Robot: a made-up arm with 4 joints.
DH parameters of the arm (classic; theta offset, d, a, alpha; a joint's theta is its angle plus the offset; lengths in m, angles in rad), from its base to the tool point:
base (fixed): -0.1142 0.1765 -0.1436 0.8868
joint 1: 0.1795 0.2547 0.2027 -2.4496
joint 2: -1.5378 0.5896 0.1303 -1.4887
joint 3: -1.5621 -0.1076 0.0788 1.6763
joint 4: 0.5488 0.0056 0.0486 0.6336
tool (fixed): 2.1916 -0.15 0 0
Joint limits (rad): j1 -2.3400..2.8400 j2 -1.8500..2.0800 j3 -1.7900..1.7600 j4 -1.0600..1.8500
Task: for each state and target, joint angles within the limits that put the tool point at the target. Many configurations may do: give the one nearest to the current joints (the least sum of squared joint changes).
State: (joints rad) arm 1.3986 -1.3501 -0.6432 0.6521
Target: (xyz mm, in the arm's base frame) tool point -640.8 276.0 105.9
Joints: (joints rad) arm 1.3626 -0.8750 -0.7188 0.3643
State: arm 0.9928 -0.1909 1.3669 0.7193
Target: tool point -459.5 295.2 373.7
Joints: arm 0.7449 -0.8509 0.7487 0.4679
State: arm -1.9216 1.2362 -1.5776 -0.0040
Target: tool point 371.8 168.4 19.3
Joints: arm -1.2597 1.2401 -1.7272 -0.1941
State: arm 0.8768 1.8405 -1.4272 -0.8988
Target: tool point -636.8 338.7 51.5
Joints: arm 1.6863 1.8268 -1.3628 -0.8056
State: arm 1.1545 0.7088 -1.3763 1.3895
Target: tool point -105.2 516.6 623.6
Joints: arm 0.3250 0.8327 -0.8738 1.5676
